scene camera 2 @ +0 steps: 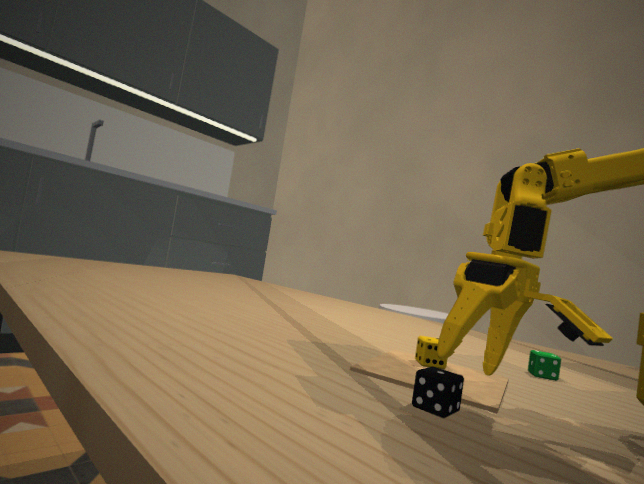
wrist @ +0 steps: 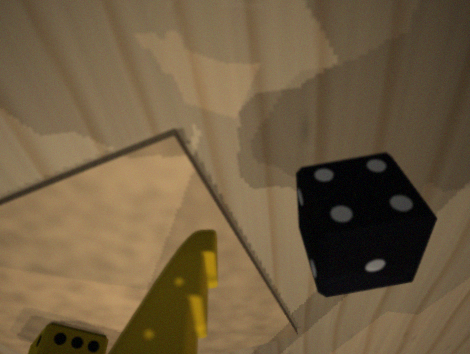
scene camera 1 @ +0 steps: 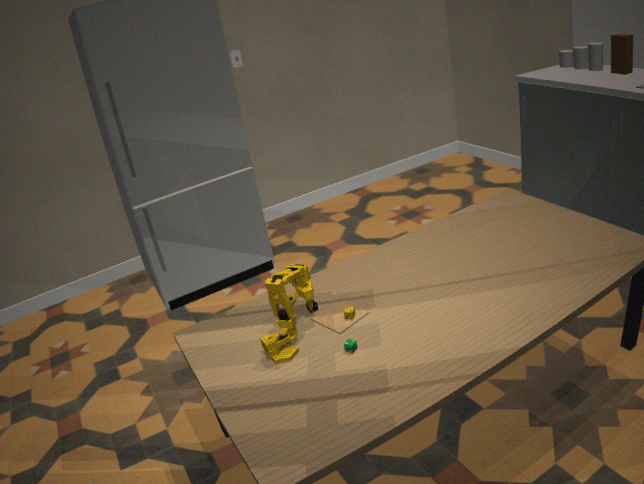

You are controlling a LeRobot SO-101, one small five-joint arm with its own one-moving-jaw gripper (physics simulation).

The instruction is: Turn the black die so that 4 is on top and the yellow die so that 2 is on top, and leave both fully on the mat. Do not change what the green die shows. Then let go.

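Note:
The black die (scene camera 1: 314, 307) (scene camera 2: 437, 391) (wrist: 367, 225) lies flat on the table beside the mat (scene camera 1: 333, 322) (scene camera 2: 486, 391) (wrist: 100, 225), off its edge, with 1 on top and 5 and 4 on side faces. The yellow die (scene camera 1: 349, 312) (scene camera 2: 427, 351) (wrist: 72, 340) is on the mat; a side face shows 6, and its top is too small to read surely. The green die (scene camera 1: 350, 345) (scene camera 2: 544, 364) is on the table off the mat, a side face showing 4. My gripper (scene camera 1: 309, 307) (scene camera 2: 465, 363) is open and empty, low near the black die; one notched jaw shows in the wrist view.
The wooden table (scene camera 1: 442, 291) (scene camera 2: 182, 353) carries the arm's yellow base (scene camera 1: 281, 349). Shadows fall across the table and mat. A tall fridge (scene camera 1: 177, 156) stands beyond the table, and a kitchen counter (scene camera 1: 572, 145) (scene camera 2: 130, 218) is farther off.

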